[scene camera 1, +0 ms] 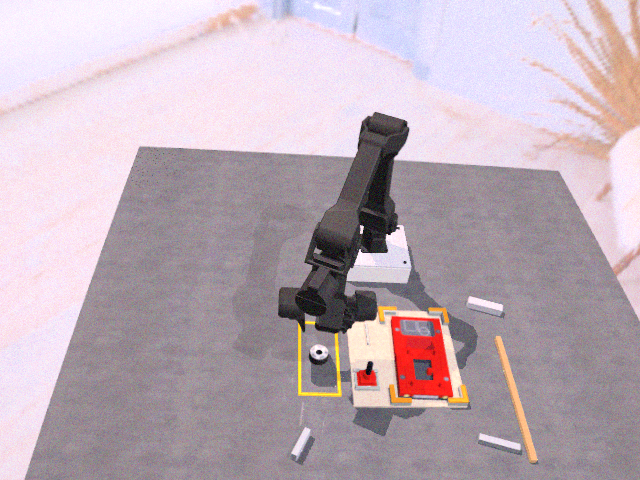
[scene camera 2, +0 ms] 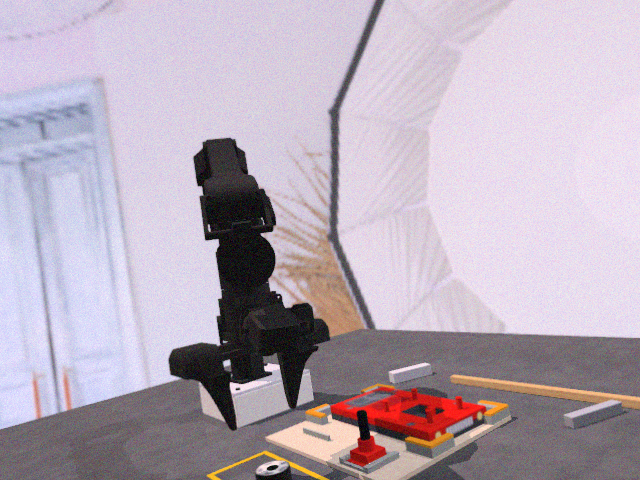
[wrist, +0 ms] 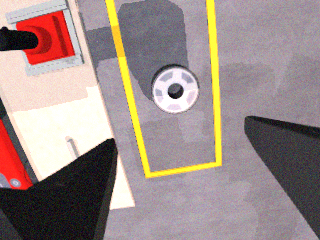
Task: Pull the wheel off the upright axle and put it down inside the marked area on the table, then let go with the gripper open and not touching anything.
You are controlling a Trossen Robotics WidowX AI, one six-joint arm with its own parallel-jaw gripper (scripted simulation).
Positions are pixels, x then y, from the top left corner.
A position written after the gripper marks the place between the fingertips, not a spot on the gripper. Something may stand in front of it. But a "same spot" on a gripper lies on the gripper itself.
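Labels:
You'd find the gripper in scene camera 1 (323,331), and both scene camera 2 and the wrist view show it too. On the gripper, (scene camera 2: 292,364) and (wrist: 66,205) are the same spot.

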